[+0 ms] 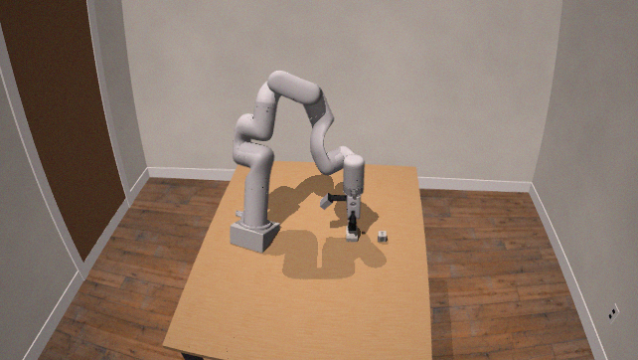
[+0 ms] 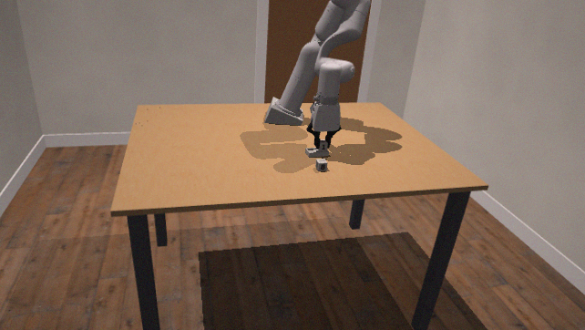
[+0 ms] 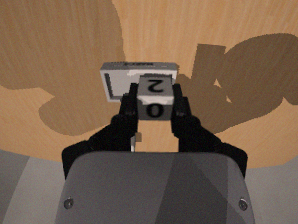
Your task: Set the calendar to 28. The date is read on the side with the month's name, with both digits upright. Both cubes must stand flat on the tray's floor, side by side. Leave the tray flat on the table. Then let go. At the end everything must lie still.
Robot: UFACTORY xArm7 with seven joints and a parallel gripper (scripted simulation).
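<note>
Right now my hand is 40 mm above the grey calendar tray and 20 mm to the left of it.
</note>
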